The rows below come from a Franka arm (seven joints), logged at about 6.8 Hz.
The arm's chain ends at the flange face. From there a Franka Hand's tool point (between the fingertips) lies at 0.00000 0.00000 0.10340 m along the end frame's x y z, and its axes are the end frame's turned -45 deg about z.
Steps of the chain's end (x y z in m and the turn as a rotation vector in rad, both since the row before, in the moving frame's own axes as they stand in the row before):
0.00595, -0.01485, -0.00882, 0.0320, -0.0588, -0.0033
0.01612, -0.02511, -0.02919, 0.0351, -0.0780, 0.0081
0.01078, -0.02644, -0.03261, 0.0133, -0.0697, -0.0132
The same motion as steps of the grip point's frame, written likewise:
0.01274, -0.01292, -0.00905, 0.0642, -0.0190, -0.0033
0.02605, -0.01463, -0.02957, 0.0800, -0.0303, 0.0081
0.02216, -0.01711, -0.03287, 0.0587, -0.0399, -0.0132

